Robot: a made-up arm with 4 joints.
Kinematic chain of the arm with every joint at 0, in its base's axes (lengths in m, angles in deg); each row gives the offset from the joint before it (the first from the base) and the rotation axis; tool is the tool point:
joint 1: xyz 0 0 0.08 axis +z
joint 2: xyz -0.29 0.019 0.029 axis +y
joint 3: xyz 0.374 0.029 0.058 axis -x
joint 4: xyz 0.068 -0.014 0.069 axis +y
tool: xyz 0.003 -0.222 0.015
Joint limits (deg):
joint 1: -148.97..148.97
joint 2: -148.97..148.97
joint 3: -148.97..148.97
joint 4: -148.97..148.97
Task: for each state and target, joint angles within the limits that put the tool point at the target. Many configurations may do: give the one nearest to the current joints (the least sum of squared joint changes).
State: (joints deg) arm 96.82 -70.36 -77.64 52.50
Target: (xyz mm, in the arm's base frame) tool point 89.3 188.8 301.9
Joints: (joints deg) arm 116.65 -33.42 -48.80 52.28
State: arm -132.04 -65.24 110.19 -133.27
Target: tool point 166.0 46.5 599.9
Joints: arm -120.14 -37.15 92.81 -134.04
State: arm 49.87 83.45 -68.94 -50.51
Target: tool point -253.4 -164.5 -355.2
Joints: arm 22.91 69.43 -84.99 -52.18
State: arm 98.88 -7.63 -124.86 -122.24
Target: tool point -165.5 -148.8 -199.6
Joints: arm 140.19 29.05 -148.97 -146.59
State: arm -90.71 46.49 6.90 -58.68
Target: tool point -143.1 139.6 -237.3
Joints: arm -128.55 63.66 -11.44 -62.15
